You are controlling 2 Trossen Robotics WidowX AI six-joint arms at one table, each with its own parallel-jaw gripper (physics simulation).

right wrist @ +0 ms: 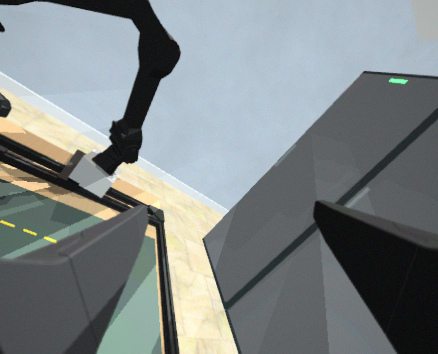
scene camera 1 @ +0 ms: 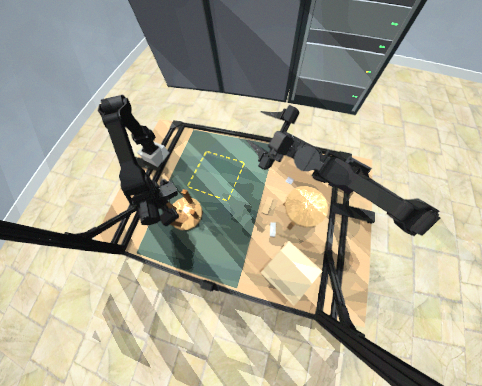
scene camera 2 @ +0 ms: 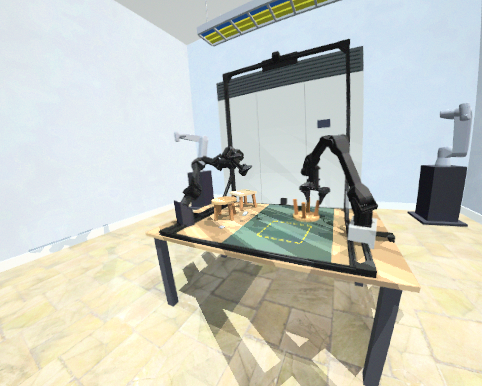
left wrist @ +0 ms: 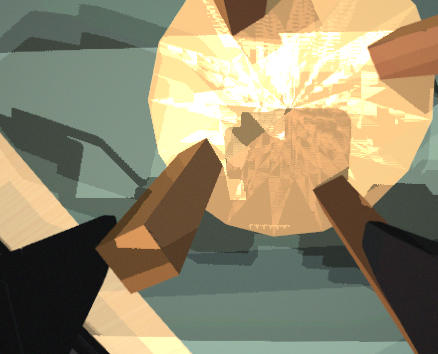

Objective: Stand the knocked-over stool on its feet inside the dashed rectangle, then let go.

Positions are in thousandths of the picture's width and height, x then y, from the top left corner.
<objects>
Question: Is the right gripper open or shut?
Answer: Open.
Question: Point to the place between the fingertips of the left gripper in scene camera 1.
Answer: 350,540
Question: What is the right gripper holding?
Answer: Nothing.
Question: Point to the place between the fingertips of the right gripper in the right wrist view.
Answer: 529,595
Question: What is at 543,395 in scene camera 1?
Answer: The right gripper.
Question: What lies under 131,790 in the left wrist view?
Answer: The left gripper.
</objects>
